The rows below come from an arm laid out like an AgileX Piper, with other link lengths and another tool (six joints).
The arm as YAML. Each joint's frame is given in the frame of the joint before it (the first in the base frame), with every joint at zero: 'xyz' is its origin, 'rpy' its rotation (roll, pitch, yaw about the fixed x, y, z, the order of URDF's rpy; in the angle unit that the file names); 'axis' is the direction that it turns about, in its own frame. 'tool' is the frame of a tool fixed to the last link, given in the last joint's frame.
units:
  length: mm
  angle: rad
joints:
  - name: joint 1
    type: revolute
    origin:
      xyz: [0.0, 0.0, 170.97]
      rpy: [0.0, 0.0, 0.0]
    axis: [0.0, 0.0, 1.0]
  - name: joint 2
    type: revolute
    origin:
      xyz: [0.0, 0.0, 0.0]
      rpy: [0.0, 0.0, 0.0]
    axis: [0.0, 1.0, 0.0]
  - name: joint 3
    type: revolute
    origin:
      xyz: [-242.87, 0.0, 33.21]
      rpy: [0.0, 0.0, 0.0]
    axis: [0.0, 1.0, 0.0]
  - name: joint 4
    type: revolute
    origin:
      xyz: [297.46, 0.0, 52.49]
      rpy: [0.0, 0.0, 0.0]
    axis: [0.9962, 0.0, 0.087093]
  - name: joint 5
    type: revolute
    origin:
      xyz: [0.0, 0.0, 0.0]
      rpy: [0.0, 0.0, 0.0]
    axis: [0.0, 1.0, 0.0]
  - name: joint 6
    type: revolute
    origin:
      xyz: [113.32, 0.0, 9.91]
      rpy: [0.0, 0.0, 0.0]
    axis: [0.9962, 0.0, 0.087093]
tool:
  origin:
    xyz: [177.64, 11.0, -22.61]
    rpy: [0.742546, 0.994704, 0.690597]
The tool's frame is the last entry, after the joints.
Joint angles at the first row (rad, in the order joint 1, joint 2, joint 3, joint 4, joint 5, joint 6):
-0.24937, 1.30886, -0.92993, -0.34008, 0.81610, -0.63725
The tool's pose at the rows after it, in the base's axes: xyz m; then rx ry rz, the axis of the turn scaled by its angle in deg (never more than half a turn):
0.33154 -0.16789 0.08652 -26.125 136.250 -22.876
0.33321 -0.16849 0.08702 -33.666 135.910 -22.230
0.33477 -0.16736 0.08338 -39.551 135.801 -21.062
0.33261 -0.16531 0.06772 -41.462 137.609 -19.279
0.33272 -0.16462 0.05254 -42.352 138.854 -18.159
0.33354 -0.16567 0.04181 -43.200 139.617 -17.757
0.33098 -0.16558 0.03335 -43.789 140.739 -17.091
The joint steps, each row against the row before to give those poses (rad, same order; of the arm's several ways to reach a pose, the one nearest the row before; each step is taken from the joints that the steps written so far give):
0.00000, -0.00001, 0.01469, 0.06982, -0.00220, -0.15105
0.00000, -0.00001, 0.00083, 0.01365, 0.00001, -0.11080
0.00000, 0.01102, 0.00000, 0.01713, -0.00165, -0.08903
0.00000, 0.04327, 0.00001, 0.00869, -0.00412, -0.02451
0.00000, 0.04416, 0.00195, 0.00000, -0.01953, -0.00444
0.00001, 0.03459, -0.00001, -0.00756, -0.01829, -0.00026
0.00000, 0.02432, 0.00001, -0.00284, -0.00214, -0.00180

